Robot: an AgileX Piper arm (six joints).
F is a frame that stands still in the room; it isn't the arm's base.
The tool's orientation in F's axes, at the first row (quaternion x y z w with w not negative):
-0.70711, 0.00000, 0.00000, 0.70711
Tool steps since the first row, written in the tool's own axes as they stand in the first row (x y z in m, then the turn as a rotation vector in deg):
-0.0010, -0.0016, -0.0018, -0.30, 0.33, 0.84
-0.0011, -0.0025, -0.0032, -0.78, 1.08, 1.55
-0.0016, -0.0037, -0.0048, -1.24, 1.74, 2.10
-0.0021, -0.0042, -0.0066, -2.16, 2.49, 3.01
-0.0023, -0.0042, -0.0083, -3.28, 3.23, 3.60
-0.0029, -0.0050, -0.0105, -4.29, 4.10, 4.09
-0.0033, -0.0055, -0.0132, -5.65, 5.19, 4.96
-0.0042, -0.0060, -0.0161, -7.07, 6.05, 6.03
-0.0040, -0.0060, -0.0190, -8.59, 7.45, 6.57
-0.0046, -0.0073, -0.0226, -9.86, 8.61, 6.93
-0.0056, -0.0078, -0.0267, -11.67, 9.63, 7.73
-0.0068, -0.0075, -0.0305, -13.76, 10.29, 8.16
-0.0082, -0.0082, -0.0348, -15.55, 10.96, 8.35
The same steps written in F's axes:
-0.0010, -0.0018, 0.0016, -0.30, 0.84, -0.33
-0.0011, -0.0032, 0.0025, -0.78, 1.55, -1.08
-0.0016, -0.0048, 0.0037, -1.24, 2.10, -1.74
-0.0021, -0.0066, 0.0042, -2.16, 3.01, -2.49
-0.0023, -0.0083, 0.0042, -3.28, 3.60, -3.23
-0.0029, -0.0105, 0.0050, -4.29, 4.09, -4.10
-0.0033, -0.0132, 0.0055, -5.65, 4.96, -5.19
-0.0042, -0.0161, 0.0060, -7.07, 6.03, -6.05
-0.0040, -0.0190, 0.0060, -8.59, 6.57, -7.45
-0.0046, -0.0226, 0.0073, -9.86, 6.93, -8.61
-0.0056, -0.0267, 0.0078, -11.67, 7.73, -9.63
-0.0068, -0.0305, 0.0075, -13.76, 8.16, -10.29
-0.0082, -0.0348, 0.0082, -15.55, 8.35, -10.96

